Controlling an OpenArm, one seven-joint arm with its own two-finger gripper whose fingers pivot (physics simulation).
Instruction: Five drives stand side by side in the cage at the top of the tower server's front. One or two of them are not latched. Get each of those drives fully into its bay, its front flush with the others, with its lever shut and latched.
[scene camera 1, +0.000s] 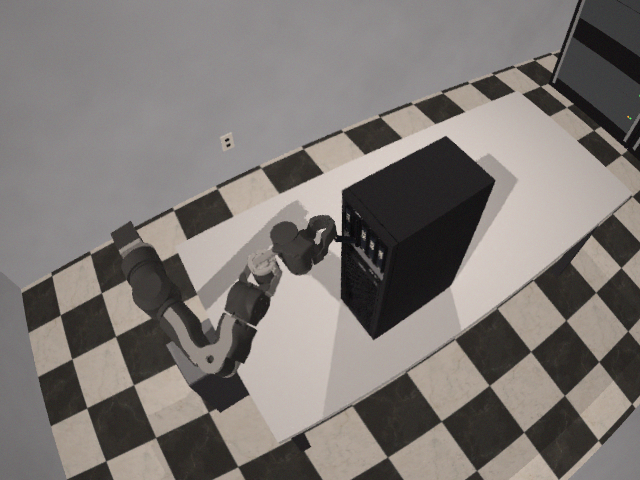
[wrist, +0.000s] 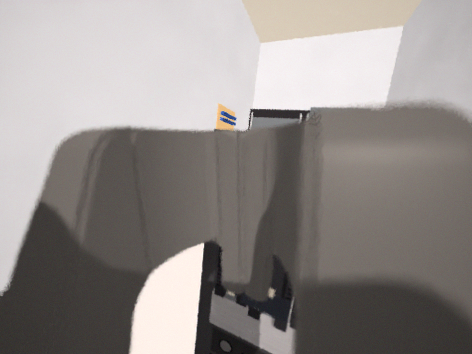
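The black tower server (scene camera 1: 421, 191) (wrist: 205, 300) stands upright, its front facing the arm. In the scene view, pale-labelled drives (scene camera 1: 372, 245) stand in the cage at the top of the front. A dark lever (scene camera 1: 345, 239) juts out from the second bay from the far side, toward the gripper. My gripper (scene camera 1: 331, 233) (wrist: 252, 209) is shut, its fingers together with no drive or lever seen between them. It is just in front of the cage, close to the jutting lever's outer end. In the wrist view the fingers hide most of the cage; dark blue lower drive parts (wrist: 267, 306) show beneath them.
The tower stands on a white table (scene camera 1: 294, 356). Below the cage are a silver strip (wrist: 232, 314) and a round button (wrist: 225, 345). A dark rack cabinet (scene camera 1: 594, 62) stands at the far right. An orange sign with blue stripes (wrist: 226, 118) is in the background.
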